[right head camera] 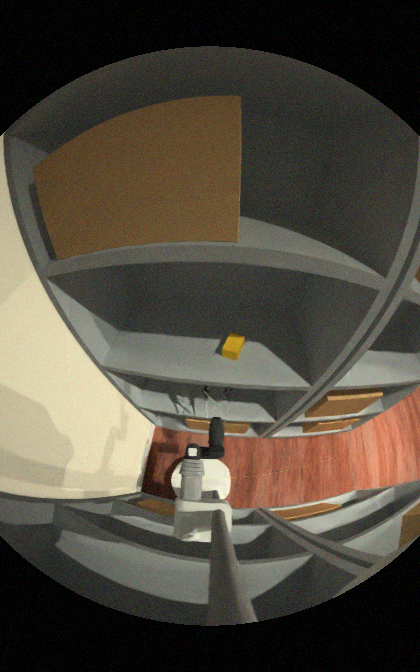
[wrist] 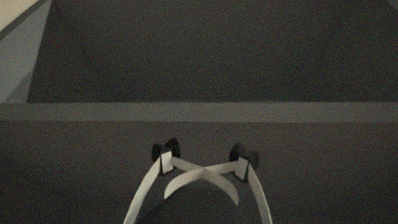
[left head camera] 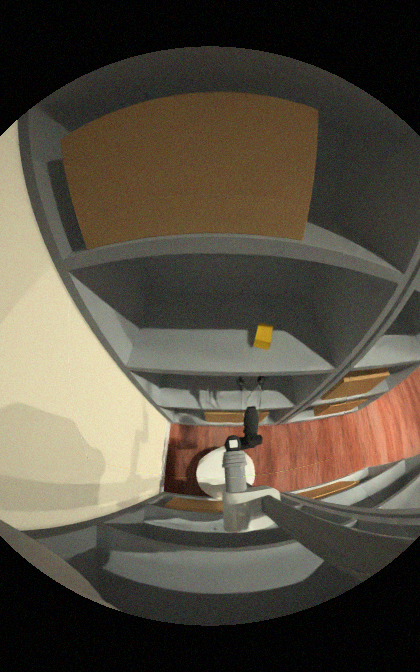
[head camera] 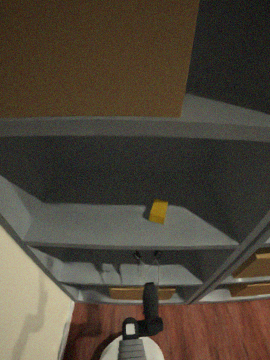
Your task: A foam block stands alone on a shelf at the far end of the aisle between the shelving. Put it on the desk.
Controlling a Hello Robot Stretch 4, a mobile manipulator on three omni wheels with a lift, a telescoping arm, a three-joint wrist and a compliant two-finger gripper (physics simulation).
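Frame: origin at the robot's base, x ahead, y left, z up, level; metres.
Seen in the pictures: gripper, fingertip midpoint: [wrist: 205, 152].
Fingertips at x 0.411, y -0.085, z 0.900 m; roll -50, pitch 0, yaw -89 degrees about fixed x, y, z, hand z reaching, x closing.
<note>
Pixels of each thing's top centre, then the offset from my fingertips to it. "*": a spot on its surface instead. Level surfaces: height alone.
- foam block, middle of its top: [head camera: 159, 207] dx +0.123, dy -0.059, dz +0.108 m
- grey shelf board, its level: dz +0.063 m
- large brown box, surface spot: [head camera: 95, 55] * dx +0.010, dy +0.125, dz +0.621 m
The foam block [head camera: 158, 212] [left head camera: 263, 337] [right head camera: 233, 347] is a small yellow block lying on the grey shelf board [head camera: 90, 225] [left head camera: 185, 350] [right head camera: 155, 355], right of its middle. It does not show in the wrist view. My gripper [head camera: 147, 254] [left head camera: 251, 381] [right head camera: 218, 391] [wrist: 205, 152] is open and empty, its two fingertips apart. It is lower than the block's shelf board, in front of the bay beneath it. In the wrist view the front edge of a shelf board [wrist: 200, 112] crosses just beyond the fingertips. The desk does not show in these views.
A large brown box [head camera: 95, 55] [left head camera: 195, 170] [right head camera: 145, 180] stands on the shelf above the block. A cream wall [head camera: 25, 300] [left head camera: 55, 370] is close on the left. Brown boxes [left head camera: 357, 385] [right head camera: 345, 402] stand in the bay to the right. More shelving [left head camera: 210, 570] stands behind my base.
</note>
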